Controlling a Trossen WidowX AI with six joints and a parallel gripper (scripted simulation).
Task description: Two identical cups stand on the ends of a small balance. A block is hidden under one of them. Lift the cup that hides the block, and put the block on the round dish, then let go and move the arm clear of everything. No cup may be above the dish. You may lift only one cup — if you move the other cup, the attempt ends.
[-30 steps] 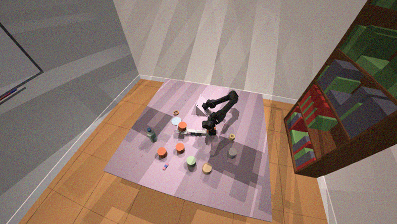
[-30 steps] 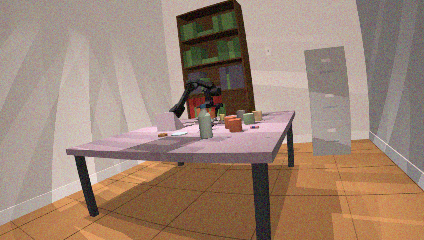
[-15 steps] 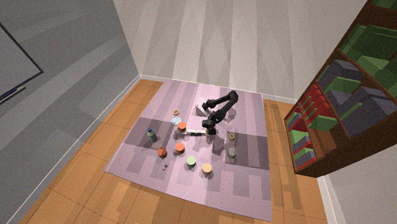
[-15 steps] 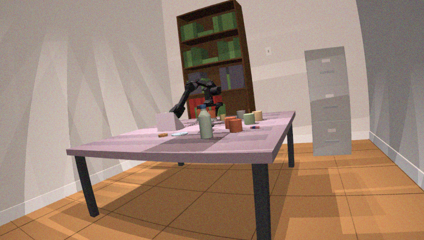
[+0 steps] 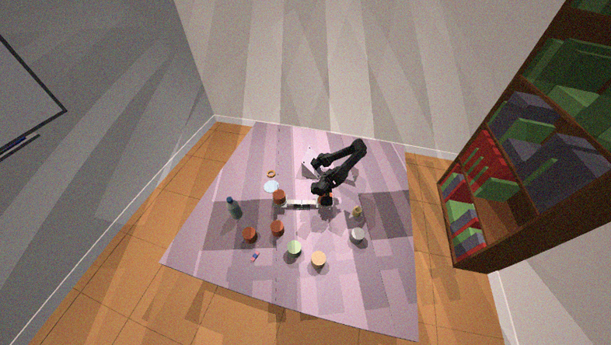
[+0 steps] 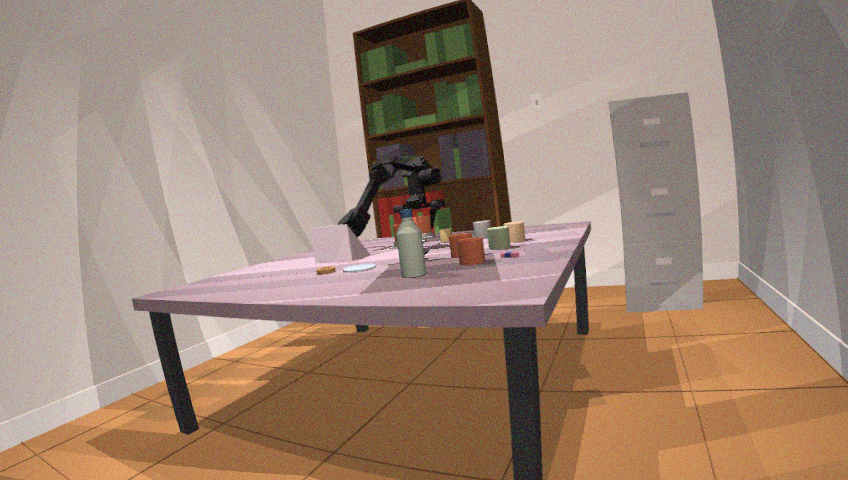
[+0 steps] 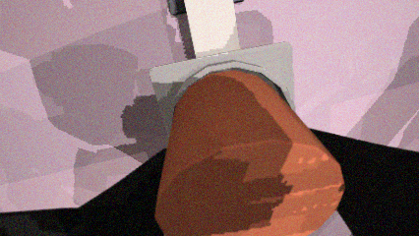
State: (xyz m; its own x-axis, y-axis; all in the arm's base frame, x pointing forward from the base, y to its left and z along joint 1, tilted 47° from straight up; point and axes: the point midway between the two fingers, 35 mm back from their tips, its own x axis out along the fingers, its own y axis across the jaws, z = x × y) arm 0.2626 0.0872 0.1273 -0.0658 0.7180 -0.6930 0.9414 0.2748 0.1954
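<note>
My gripper tip is now 13 cm to the left of the small balance, 5 cm short of it and 3 cm above it. Also, from my gripper tip: grey cup 23 cm to the left, 16 cm ahead, 4 cm below; then grey block 1 cm below; then green cup 31 cm ahead, 7 cm to the right, 4 cm below.
</note>
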